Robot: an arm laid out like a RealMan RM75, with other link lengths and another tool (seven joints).
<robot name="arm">
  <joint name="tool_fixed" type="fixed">
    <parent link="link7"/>
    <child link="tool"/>
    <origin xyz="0.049 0.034 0.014" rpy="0 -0.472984 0.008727"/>
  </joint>
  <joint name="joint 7" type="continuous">
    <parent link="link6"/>
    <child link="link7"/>
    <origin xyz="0 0.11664 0" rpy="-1.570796 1.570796 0"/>
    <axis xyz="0 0 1"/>
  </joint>
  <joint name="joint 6" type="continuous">
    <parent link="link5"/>
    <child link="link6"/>
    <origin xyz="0 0 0" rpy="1.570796 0 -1.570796"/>
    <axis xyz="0 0 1"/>
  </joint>
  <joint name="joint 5" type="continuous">
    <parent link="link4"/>
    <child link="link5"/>
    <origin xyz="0 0.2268 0" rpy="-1.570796 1.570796 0"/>
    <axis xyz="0 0 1"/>
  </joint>
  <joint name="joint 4" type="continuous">
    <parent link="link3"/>
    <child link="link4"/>
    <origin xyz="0 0 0" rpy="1.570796 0 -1.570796"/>
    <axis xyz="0 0 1"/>
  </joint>
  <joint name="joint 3" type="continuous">
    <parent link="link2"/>
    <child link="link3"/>
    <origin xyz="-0.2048 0 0" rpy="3.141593 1.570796 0"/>
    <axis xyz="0 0 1"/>
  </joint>
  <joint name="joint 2" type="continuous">
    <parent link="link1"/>
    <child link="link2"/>
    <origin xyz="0 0 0" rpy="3.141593 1.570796 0"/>
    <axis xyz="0 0 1"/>
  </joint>
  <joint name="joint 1" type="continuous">
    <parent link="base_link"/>
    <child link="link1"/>
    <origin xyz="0 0 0.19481" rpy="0 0 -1.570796"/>
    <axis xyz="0 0 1"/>
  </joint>
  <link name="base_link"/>
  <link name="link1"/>
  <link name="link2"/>
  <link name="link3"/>
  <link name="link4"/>
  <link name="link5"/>
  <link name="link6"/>
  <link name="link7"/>
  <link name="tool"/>
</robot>
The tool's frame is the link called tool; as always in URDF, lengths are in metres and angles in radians. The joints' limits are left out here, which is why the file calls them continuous.
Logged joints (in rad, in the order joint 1, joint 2, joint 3, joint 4, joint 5, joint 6, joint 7), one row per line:
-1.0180 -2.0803 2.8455 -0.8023 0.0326 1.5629 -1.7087
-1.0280 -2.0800 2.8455 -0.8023 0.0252 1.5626 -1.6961
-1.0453 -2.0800 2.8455 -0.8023 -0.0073 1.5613 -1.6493
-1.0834 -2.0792 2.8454 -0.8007 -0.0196 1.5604 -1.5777
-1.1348 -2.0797 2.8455 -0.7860 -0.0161 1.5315 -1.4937
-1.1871 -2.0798 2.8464 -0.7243 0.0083 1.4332 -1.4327
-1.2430 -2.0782 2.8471 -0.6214 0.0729 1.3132 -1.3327
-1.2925 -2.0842 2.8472 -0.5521 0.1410 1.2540 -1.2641
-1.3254 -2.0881 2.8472 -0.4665 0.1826 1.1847 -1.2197
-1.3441 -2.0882 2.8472 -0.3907 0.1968 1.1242 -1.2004
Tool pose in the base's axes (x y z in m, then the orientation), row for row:
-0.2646 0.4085 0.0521 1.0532 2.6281 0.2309
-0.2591 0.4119 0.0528 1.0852 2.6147 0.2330
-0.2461 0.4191 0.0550 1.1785 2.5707 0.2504
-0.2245 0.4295 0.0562 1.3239 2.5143 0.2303
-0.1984 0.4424 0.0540 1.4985 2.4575 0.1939
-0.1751 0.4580 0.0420 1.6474 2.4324 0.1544
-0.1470 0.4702 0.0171 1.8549 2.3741 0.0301
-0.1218 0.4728 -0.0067 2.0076 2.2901 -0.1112
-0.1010 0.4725 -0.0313 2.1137 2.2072 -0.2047
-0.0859 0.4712 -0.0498 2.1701 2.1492 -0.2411
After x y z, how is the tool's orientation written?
As a rotation vector, in radians.
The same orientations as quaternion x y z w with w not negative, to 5 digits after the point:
0.36657 0.91471 0.08037 0.14989
0.37772 0.91009 0.08110 0.14996
0.41037 0.89514 0.08719 0.15071
0.45949 0.87264 0.07993 0.14485
0.51516 0.84485 0.06666 0.12802
0.55720 0.82271 0.05222 0.09972
0.61437 0.78633 0.00997 0.06427
0.65804 0.75063 -0.03645 0.04702
0.68956 0.72007 -0.06678 0.03934
0.70778 0.70096 -0.07863 0.03891

